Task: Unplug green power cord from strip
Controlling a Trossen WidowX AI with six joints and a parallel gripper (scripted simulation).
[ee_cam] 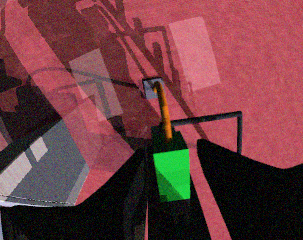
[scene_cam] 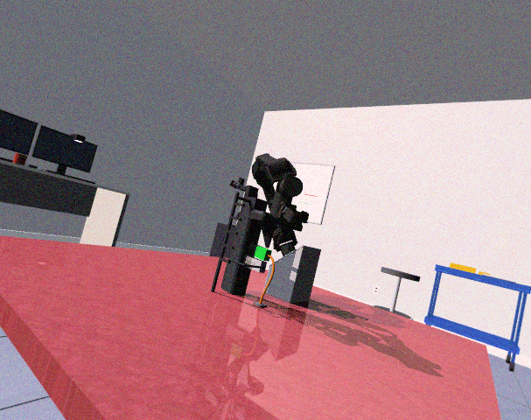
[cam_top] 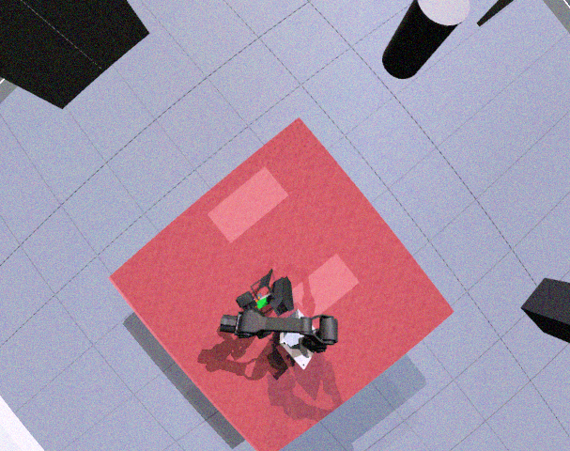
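My gripper tip is now 50 mm to the left of the green plug, 10 mm past it and 10 mm above it. The rest, counted from my gripper tip: power strip (120 mm to the right, 40 mm behind, 10 mm below).
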